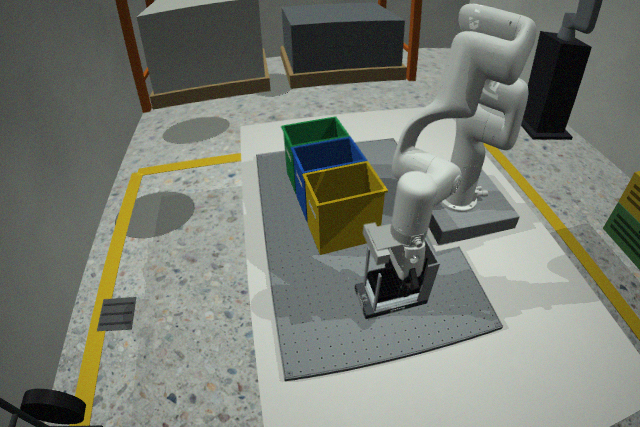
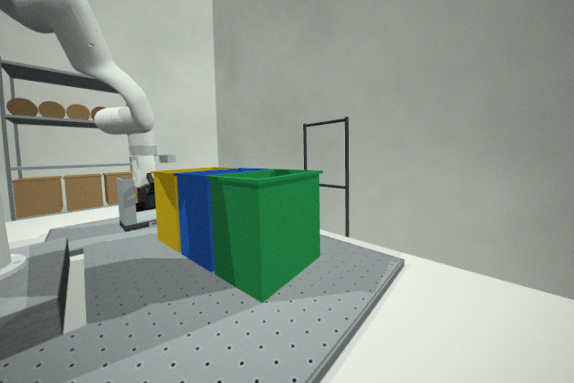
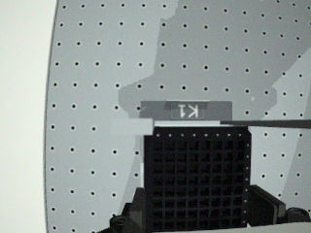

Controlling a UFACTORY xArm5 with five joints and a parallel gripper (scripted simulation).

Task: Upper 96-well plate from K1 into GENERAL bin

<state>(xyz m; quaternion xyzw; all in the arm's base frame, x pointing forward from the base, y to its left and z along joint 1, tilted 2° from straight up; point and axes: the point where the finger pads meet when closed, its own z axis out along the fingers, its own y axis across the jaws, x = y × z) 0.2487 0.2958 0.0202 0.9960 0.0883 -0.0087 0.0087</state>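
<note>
Right now the light plate is 40 mm below my hand. The rest, counted from my hand: blue bin 350 mm to the right, 140 mm ahead, 20 mm above; then yellow bin 230 mm to the right, 110 mm ahead, 20 mm above; then black 96-well plate 10 mm below.
</note>
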